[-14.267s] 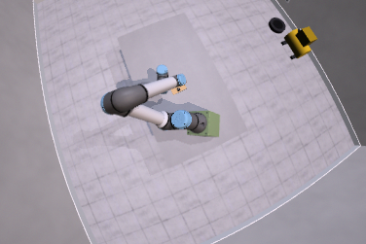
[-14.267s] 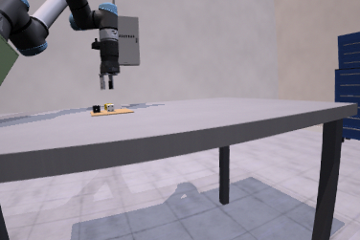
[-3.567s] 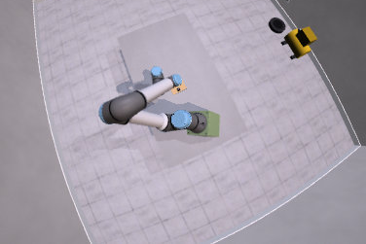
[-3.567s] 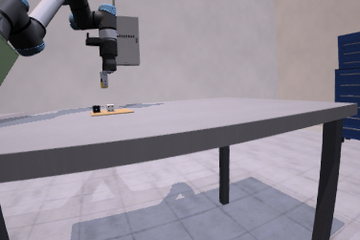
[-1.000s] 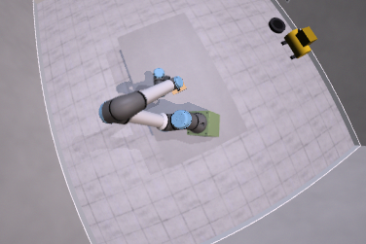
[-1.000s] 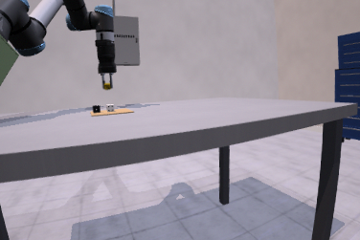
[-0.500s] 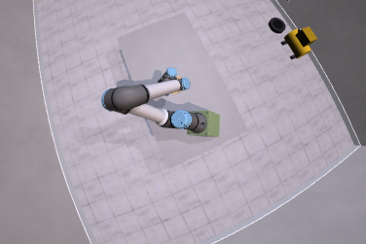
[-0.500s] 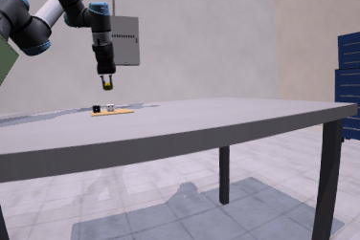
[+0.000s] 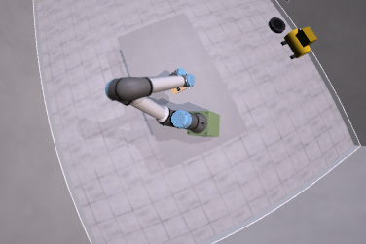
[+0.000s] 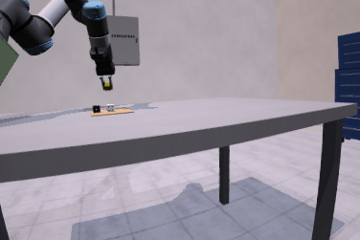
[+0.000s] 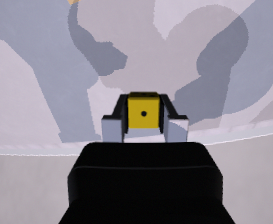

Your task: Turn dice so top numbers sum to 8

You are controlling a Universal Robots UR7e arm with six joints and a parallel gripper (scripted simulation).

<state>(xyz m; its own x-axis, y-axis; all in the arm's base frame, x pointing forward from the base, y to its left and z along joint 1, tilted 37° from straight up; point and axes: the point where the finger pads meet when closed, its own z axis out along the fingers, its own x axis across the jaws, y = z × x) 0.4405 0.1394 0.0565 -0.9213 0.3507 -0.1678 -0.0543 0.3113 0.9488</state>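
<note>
Right now my hand is 10 mm to the right of the yellow die and 10 mm above it. From my hand the other things lie so: mat: 140 mm to the right, 100 mm below; then white die: 140 mm to the right, 90 mm below.
</note>
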